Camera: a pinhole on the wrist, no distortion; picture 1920 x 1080 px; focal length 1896.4 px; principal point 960.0 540.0 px. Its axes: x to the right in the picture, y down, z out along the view. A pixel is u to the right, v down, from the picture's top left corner.
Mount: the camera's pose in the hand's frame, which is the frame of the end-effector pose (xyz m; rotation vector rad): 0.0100 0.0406 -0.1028 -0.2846 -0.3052 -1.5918
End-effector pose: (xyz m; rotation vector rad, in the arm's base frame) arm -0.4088 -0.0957 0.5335 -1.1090 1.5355 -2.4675
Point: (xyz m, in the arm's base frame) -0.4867 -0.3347 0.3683
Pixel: outside the picture
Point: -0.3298 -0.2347 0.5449
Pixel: 1742.9 501.6
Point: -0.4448 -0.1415 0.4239
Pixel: 246.4 77.7
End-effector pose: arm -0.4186 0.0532 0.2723 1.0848 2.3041 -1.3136
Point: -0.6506 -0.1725 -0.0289
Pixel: outside the picture
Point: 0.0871 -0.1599 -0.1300
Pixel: outside the picture
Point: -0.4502 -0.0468 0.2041
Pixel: outside the picture
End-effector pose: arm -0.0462 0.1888 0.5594 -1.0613 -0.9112 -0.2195
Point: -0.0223 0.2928 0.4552
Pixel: 669.6 66.3
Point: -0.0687 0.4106 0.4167
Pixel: 721.3 96.4
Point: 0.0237 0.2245 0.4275
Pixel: outside the picture
